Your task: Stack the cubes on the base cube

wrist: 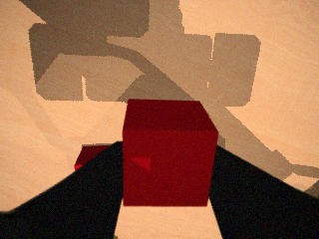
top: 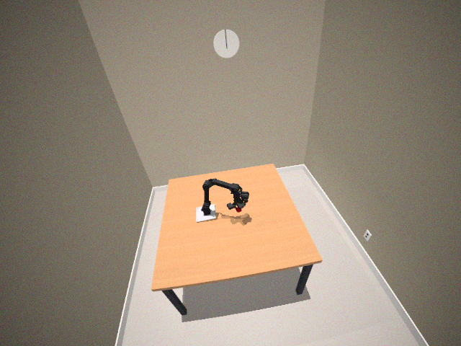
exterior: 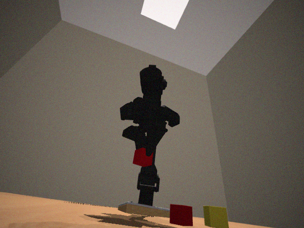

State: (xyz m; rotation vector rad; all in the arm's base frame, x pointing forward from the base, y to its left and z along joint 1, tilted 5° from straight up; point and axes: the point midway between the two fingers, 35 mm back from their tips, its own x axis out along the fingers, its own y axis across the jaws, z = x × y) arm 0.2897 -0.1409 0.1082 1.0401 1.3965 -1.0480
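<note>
Right now my gripper tip is 20 mm short of the yellow cube, 190 mm to the right of it and 100 mm above it. The rest, counted from my gripper tip: red cube: 30 mm ahead, 90 mm to the left, 110 mm below.
</note>
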